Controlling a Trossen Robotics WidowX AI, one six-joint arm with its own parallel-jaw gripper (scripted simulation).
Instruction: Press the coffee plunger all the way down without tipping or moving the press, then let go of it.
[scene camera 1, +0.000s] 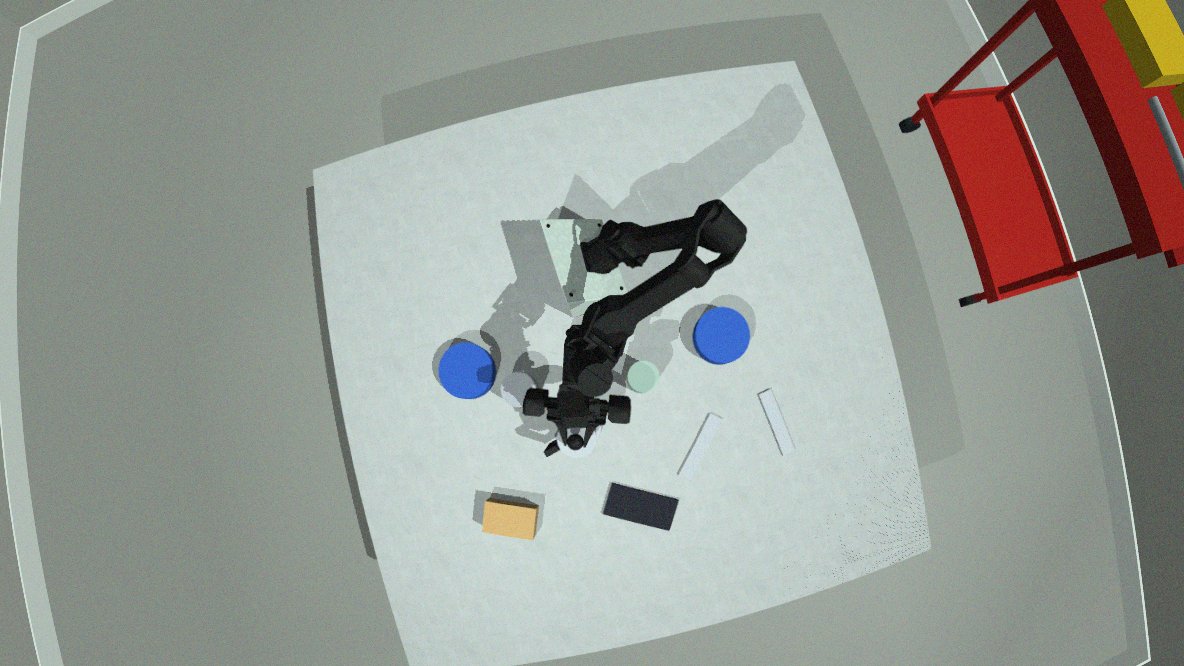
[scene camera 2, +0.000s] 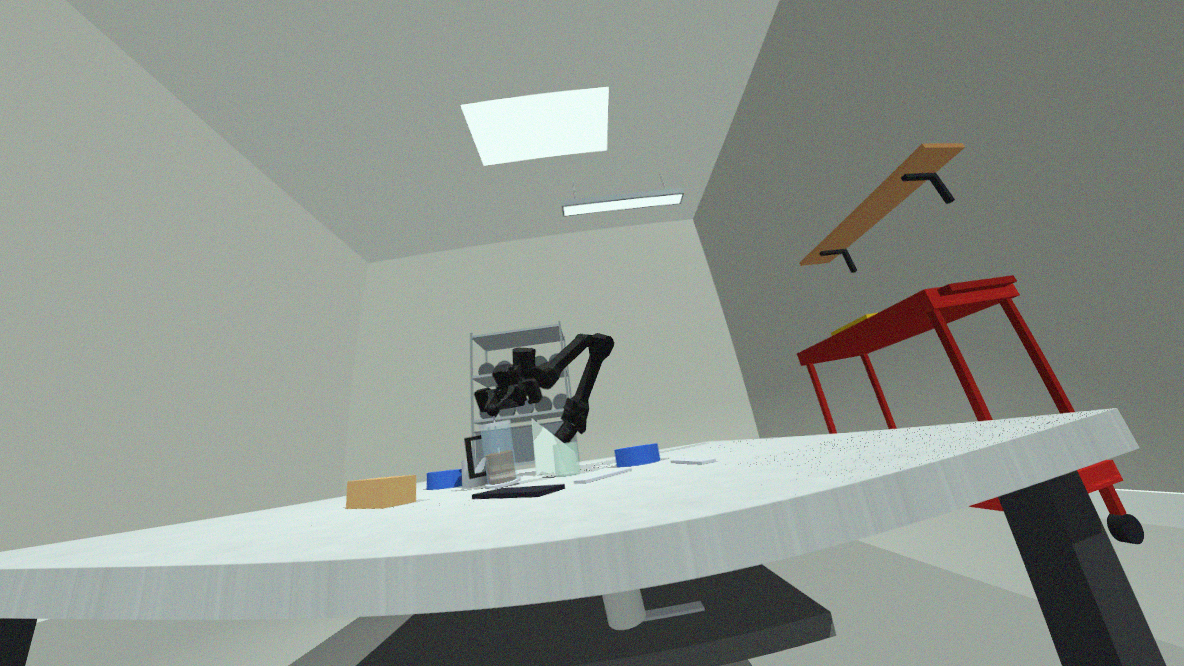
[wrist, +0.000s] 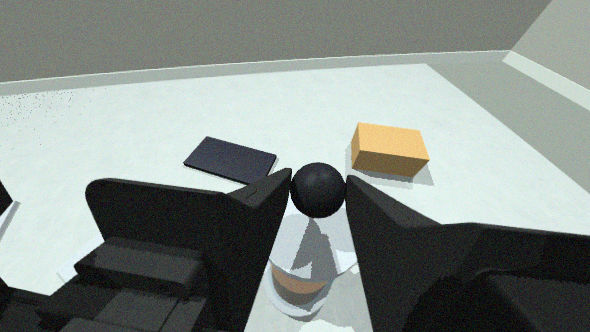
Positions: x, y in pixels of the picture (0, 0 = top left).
gripper: scene camera 1 575, 445; scene camera 2 491, 409; wrist 318, 178
orange box: scene camera 1 505, 518; scene camera 2; wrist
dark flat slab: scene camera 1; scene camera 2 531, 491; wrist
same spot on orange box: (wrist: 400, 151) = (scene camera 2: 392, 476)
same spot on dark flat slab: (wrist: 242, 164) = (scene camera 1: 629, 502)
